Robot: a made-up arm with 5 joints.
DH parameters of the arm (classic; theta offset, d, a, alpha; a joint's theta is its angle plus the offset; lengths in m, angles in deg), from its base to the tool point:
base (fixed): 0 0.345 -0.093 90
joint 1: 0 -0.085 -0.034 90
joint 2: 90 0.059 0.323 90
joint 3: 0 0.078 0.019 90
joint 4: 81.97 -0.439 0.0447 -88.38
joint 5: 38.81 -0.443 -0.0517 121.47
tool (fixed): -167.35 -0.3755 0 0
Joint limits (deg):
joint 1: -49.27..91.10
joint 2: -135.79..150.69
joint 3: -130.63..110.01
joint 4: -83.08..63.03
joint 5: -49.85..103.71
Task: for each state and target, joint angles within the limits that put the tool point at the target. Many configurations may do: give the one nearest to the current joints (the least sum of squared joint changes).
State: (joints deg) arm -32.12 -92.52 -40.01 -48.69 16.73
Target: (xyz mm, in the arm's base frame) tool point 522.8 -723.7 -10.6
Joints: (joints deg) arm -12.32 -48.85 -67.70 -36.86 -27.00
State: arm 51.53 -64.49 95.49 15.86 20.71
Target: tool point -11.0 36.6 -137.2
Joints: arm 48.59 -68.15 86.60 14.16 18.22
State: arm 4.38 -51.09 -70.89 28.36 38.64
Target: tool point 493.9 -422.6 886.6
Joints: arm 28.91 -59.21 -80.18 37.30 17.50
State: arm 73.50 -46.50 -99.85 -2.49 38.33
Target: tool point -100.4 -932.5 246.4
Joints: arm 74.59 -7.15 -77.30 -9.29 2.26
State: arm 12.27 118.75 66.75 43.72 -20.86
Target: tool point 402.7 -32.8 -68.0
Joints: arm 37.26 107.22 64.66 32.05 -16.10
